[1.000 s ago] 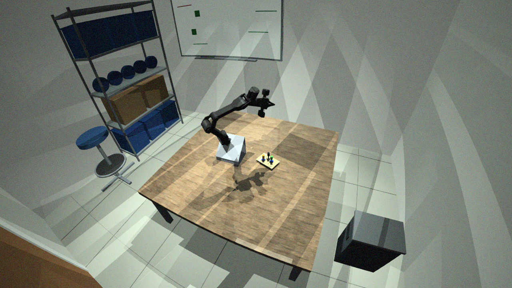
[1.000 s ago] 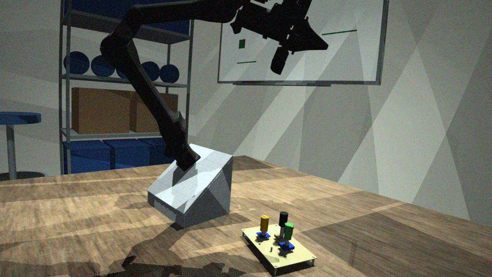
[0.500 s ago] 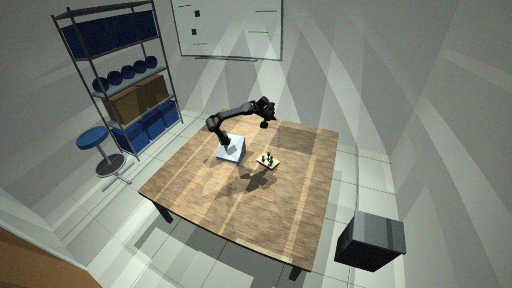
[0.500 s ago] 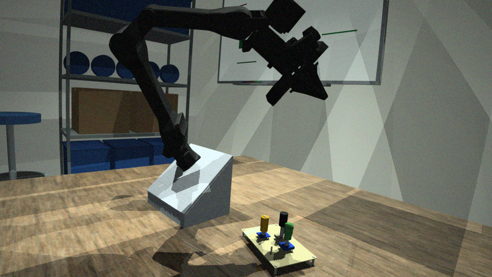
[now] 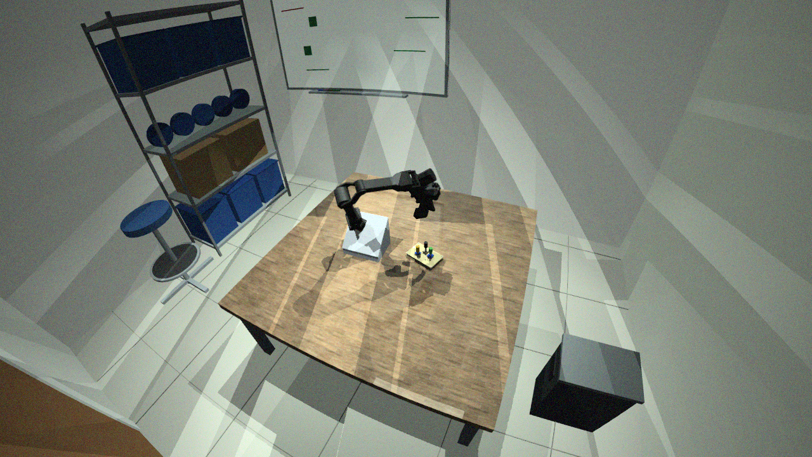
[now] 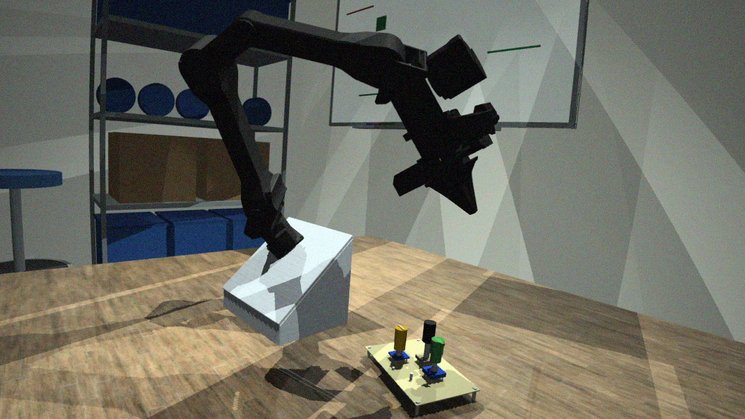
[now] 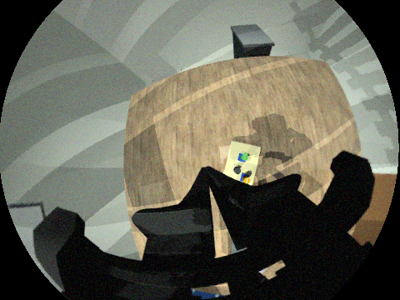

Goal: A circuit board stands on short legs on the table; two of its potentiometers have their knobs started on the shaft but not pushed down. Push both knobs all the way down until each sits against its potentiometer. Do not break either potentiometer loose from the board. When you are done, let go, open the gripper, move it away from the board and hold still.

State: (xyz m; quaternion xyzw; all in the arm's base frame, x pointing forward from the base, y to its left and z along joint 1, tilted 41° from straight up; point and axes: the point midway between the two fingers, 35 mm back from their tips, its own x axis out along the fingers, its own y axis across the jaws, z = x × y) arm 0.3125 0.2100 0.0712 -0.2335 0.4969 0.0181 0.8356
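The yellow knob lies 19 cm below my gripper tip, 8 cm to the right of it and 4 cm behind it. The rest, counted from my gripper tip: green knob: 18 cm below, 7 cm to the right, 2 cm ahead.
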